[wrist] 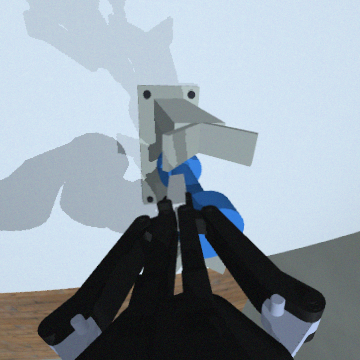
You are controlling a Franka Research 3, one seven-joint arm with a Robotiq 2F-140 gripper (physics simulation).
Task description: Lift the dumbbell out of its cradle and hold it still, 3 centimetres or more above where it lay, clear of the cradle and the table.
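The blue dumbbell (219,209) lies in its grey cradle (230,144), partly hidden behind the fingers. Its far round end shows just below the cradle's upper forked arm, and its near round end shows to the right of the fingertips. The cradle's back plate with dark bolt holes is against the pale surface. My gripper (177,185) is shut and empty, its pads together. In the view the pads overlap the dumbbell's left side, in front of the cradle. Whether they touch the dumbbell is hidden.
A pale surface (290,65) spreads behind the cradle, with shadows of the arm and gripper on its left. A brown wooden surface (30,315) shows at the lower left, and a dark grey area (330,270) at the lower right. Part of the cradle's lower fork shows behind the fingers.
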